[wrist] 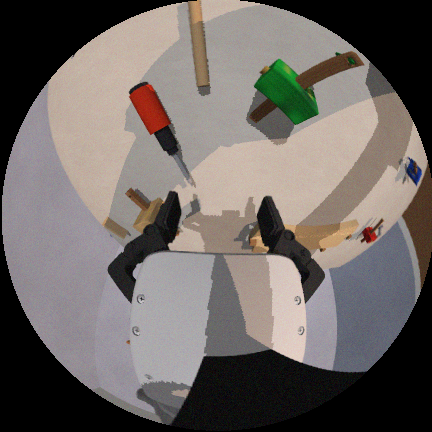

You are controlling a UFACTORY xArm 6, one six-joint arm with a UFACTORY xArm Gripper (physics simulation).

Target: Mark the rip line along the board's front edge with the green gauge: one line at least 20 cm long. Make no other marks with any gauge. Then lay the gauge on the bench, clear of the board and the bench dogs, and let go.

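Places are measured from the arm's base along level axes (x ahead, y left, z up), in metres.
Pixels of known places: gripper, fingertip midpoint: (219,202).
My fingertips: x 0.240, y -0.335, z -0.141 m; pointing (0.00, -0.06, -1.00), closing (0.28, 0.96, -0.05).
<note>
Behind a point stands the place of what it marks.
The green gauge (287,92) @(x 0.150, y -0.263, z -0.156 m) lies on the bench (240,175) @(x 0.254, y -0.311, z -0.209 m) at the upper right of the wrist view, its brown beam running through the block and slanting up to the right. The pale wooden board (320,235) @(x 0.430, y -0.122, z -0.188 m) lies at the lower right, partly behind the right finger. My gripper (219,202) @(x 0.240, y -0.335, z -0.141 m) is open and empty, above the bench; the gauge is beyond the fingertips, up and to the right, not touched. A bench dog cannot be told for certain. No marked line can be made out on the part of the board that shows.
A red and black screwdriver (152,110) @(x 0.137, y -0.384, z -0.184 m) lies at the upper left, beside a wooden rod (200,55) @(x 0.095, y -0.322, z -0.196 m). A plain wooden gauge (147,215) @(x 0.267, y -0.466, z -0.163 m) is by the left finger, near a small wood block (116,227) @(x 0.330, y -0.677, z -0.196 m). A red gauge (370,234) @(x 0.480, y 0.137, z -0.175 m) and a blue gauge (413,170) are at the right.
</note>
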